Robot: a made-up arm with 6 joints. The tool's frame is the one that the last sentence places.
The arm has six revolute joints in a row. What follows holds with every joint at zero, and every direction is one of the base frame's. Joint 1 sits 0.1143 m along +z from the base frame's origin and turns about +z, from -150 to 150 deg. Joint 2 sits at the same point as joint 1 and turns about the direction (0.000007, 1, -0.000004), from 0 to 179.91 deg. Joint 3 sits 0.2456 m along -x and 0.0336 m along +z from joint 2 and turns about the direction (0.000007, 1, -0.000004), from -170 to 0 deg. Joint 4 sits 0.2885 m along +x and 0.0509 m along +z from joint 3 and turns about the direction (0.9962, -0.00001, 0.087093), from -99.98 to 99.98 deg. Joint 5 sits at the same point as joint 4 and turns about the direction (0.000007, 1, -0.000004), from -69.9 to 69.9 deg. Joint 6 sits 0.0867 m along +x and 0.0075 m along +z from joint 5 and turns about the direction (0.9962, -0.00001, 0.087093), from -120 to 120 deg. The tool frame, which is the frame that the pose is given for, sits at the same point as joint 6; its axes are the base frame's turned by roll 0, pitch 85 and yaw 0 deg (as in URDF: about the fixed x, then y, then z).
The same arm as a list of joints. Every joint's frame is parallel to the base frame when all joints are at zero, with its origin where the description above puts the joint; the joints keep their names.
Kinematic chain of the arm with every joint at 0, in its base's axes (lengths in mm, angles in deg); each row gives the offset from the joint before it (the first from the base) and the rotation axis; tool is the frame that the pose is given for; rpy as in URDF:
joint 1: xyz 0 0 114.3 axis +z
joint 2: xyz 0 0 0 axis +y
joint 3: xyz -245.6 0 33.6 axis +y
joint 4: xyz 288.5 0 50.9 axis 0.9962 0 0.0871
joint 5: xyz 0 0 0 axis +y
joint 6: xyz 86.7 0 7.5 axis 0.9962 0 0.0871
tool: xyz 0 0 0 rpy 0 85 0
Joint limits (deg, base to tool): -150..150 0..179.91 -170..0 -99.98..99.98 -69.9..69.9 -120..120

